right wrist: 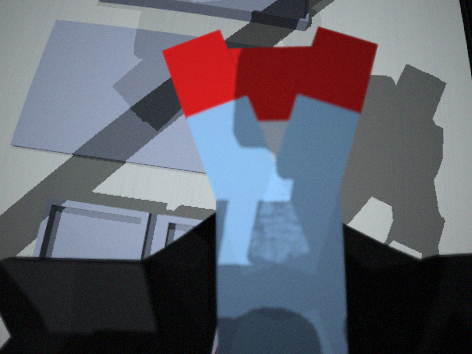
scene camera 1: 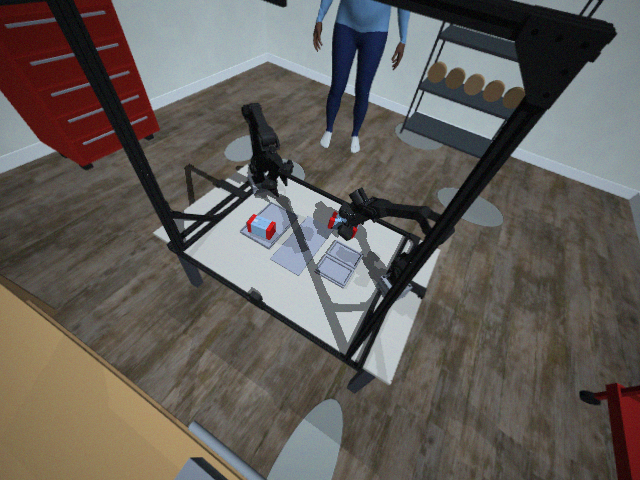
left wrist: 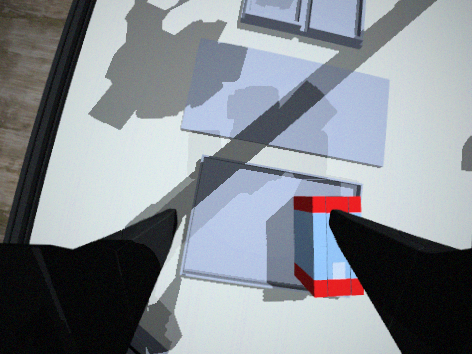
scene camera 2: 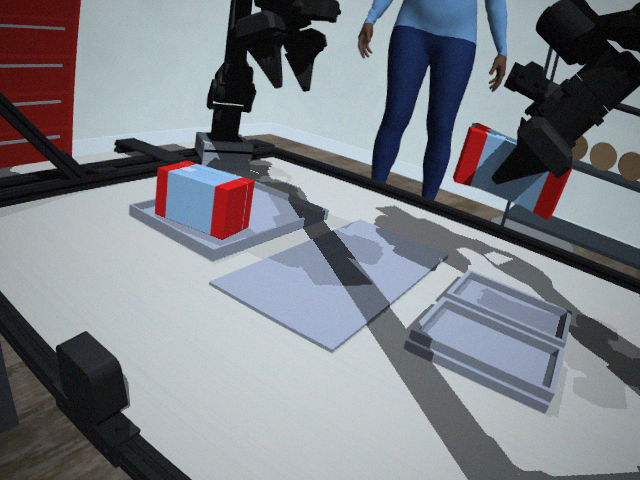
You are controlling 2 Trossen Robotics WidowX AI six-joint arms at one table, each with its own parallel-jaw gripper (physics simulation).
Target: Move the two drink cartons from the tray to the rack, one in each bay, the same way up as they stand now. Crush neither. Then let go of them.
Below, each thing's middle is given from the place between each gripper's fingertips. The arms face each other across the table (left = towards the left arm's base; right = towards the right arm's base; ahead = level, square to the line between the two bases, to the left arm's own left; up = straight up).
My right hand is 10 cm past the flat grey mat [scene camera 2: 327, 289], 11 cm to the right of it and 15 cm above it. The rest, counted from my right hand: grey tray [scene camera 2: 273, 213] (15 cm behind, 31 cm to the left, 15 cm below).
Now: the grey tray 7 cm behind my left hand, 1 cm to the left of it and 19 cm below it. Also, from my left hand: flat grey mat (3 cm behind, 19 cm to the right, 19 cm below).
